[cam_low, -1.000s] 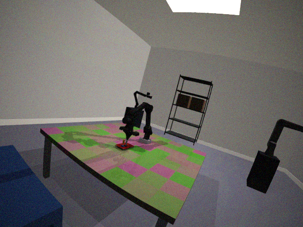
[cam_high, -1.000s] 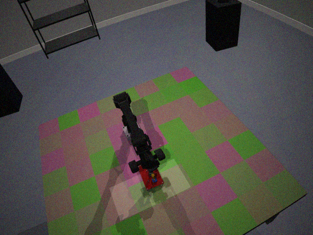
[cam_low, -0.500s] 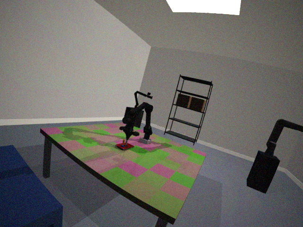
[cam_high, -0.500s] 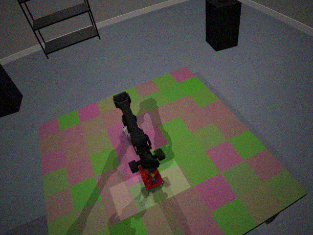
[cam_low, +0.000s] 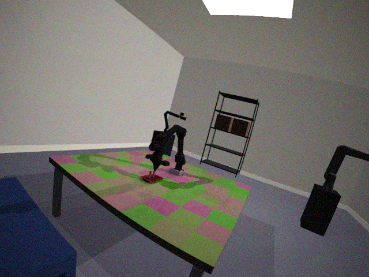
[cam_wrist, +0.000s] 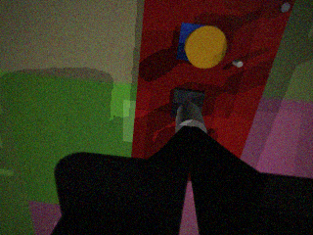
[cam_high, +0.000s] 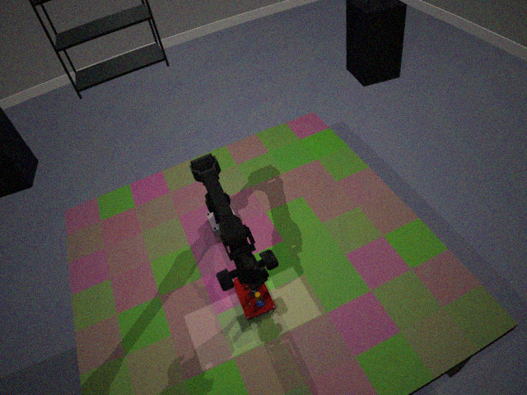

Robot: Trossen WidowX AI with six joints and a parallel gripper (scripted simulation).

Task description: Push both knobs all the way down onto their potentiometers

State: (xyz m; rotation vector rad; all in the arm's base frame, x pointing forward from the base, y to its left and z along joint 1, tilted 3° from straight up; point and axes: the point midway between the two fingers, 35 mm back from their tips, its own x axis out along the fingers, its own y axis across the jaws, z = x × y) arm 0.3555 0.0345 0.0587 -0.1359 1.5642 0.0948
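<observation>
The orange-topped knob lies 5 cm ahead of my gripper tip, 1 cm to the left of it and 1 cm below it. From my gripper tip the other things lie so: white-topped knob: 2 cm below; blue potentiometer: 5 cm ahead, 3 cm below, 1 cm to the left.
</observation>
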